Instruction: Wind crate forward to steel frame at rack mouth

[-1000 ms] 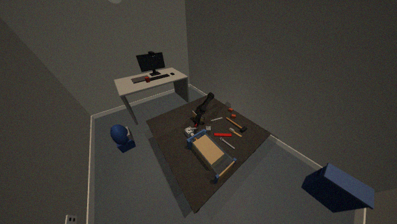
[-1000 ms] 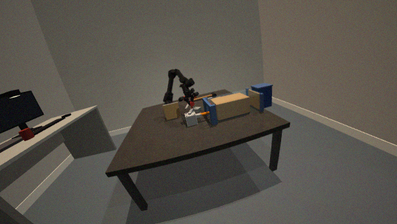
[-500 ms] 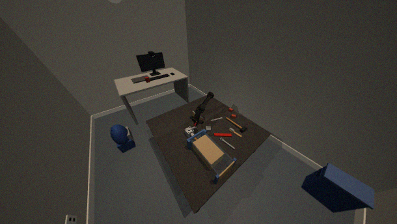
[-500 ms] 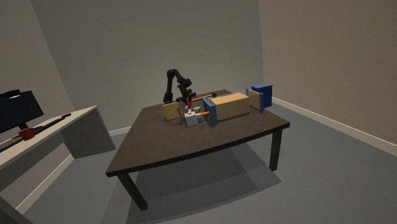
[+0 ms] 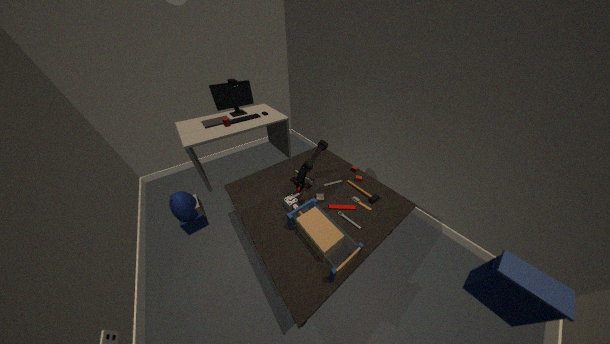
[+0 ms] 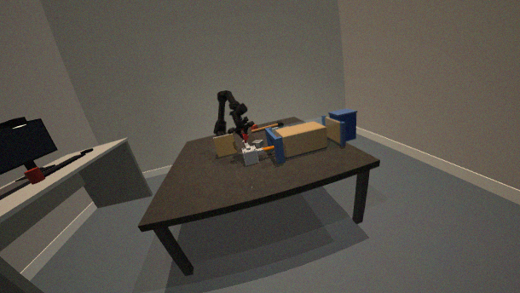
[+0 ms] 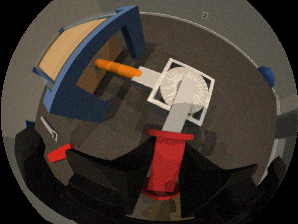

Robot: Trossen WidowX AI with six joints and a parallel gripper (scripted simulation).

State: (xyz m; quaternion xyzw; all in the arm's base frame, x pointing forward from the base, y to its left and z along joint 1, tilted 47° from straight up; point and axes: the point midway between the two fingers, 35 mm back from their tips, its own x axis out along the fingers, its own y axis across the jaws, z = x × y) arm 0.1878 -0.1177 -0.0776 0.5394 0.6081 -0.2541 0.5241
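Right now the winch handle is 3 cm below my gripper tip and 2 cm to the right of it. Round my gripper tip: red knob (2 cm to the left, 1 cm behind); then grey hand winch (10 cm below, 9 cm to the right, 1 cm behind); then blue frame (17 cm ahead, 7 cm to the right, 3 cm below).
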